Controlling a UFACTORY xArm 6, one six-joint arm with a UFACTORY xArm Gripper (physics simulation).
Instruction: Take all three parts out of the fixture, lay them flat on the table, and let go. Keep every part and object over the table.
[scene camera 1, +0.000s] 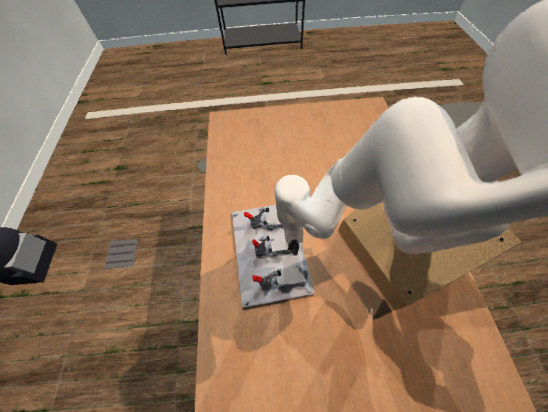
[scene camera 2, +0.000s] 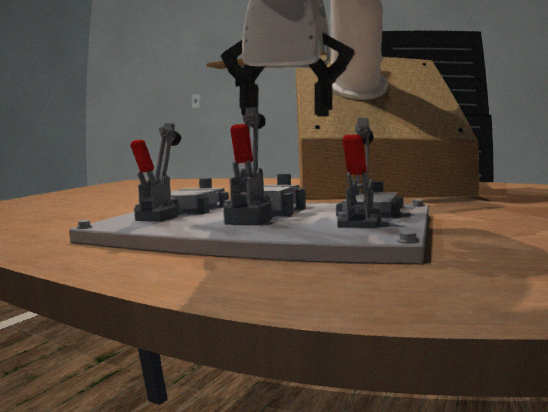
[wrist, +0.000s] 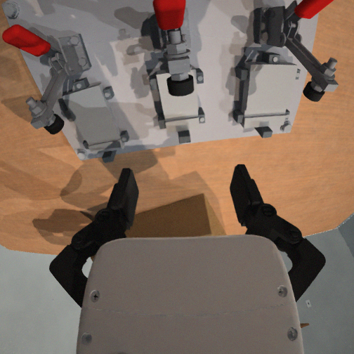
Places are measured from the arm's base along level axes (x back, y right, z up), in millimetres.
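Where they show: gripper, fingertip midpoint: (scene camera 2: 284, 115); arm's base at its link origin: (scene camera 2: 355, 83).
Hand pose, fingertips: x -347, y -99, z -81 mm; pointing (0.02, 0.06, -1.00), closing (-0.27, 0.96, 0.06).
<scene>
Each offset is from my fingertips to the top centre of the thing. "spot": to the spot under its first point.
The fixture plate @[dx -72, dy -20, dz -108 mm] (scene camera 1: 247, 270) (scene camera 2: 200, 237) (wrist: 220, 95) lies on the table. It holds three flat grey blocks between small dark stops: the wrist view's left part @[spot: dx +22, dy -105, dz -92 mm] (scene camera 1: 292, 276) (scene camera 2: 384, 199) (wrist: 95, 117), the middle part @[dx -32, dy -6, dz -82 mm] (scene camera 2: 280, 192) (wrist: 176, 106), narrower, and the right part @[dx -66, dy +99, dz -87 mm] (scene camera 2: 197, 196) (wrist: 271, 90). The right part is mostly hidden by the arm in scene camera 1. My gripper (scene camera 2: 286, 111) (wrist: 183, 177) is open and empty. It hangs above the plate's base-side area, higher than the parts, its fingers apart from them.
Three toggle clamps with red handles @[spot: dx -165, dy +57, dz -38 mm] (scene camera 2: 142, 156) @[spot: dx -115, dy -39, dz -31 mm] (scene camera 2: 241, 143) @[spot: dx -89, dy -146, dz -43 mm] (scene camera 2: 355, 154) stand beside the parts, their arms raised. In the wrist view the middle clamp's black tip overlaps the middle part. The wooden base block (scene camera 1: 450, 260) (scene camera 2: 390, 167) stands behind the fixture, towards the arm's base.
</scene>
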